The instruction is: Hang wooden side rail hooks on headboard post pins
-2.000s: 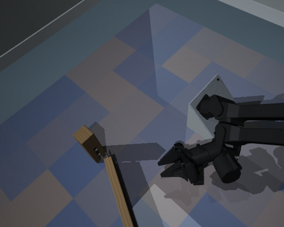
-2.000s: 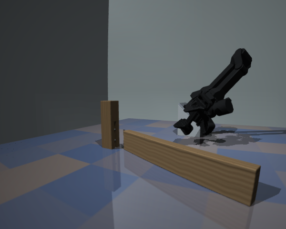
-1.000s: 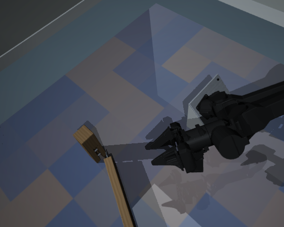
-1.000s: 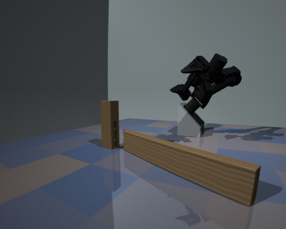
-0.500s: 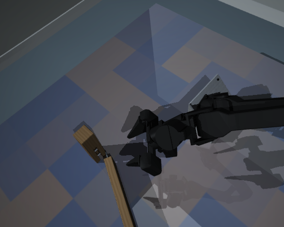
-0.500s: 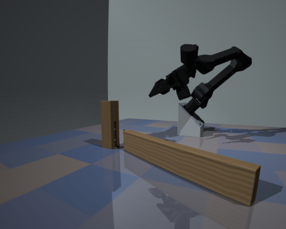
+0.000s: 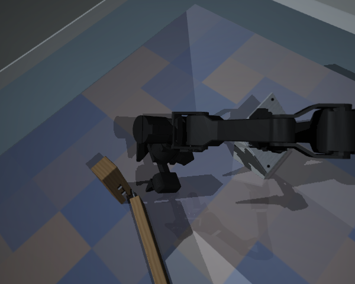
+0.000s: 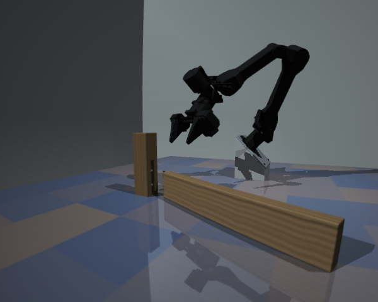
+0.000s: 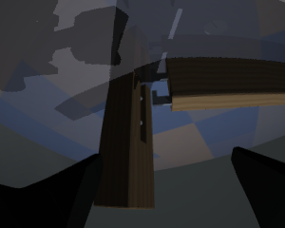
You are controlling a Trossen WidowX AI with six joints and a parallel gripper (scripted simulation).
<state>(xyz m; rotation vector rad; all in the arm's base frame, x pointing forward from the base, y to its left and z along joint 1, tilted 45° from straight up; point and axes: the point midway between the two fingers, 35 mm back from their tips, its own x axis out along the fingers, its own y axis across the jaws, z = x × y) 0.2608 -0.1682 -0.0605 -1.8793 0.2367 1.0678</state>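
My gripper tip is now 5 cm short of the wooden headboard post, 8 cm to the left of it and 6 cm above it.
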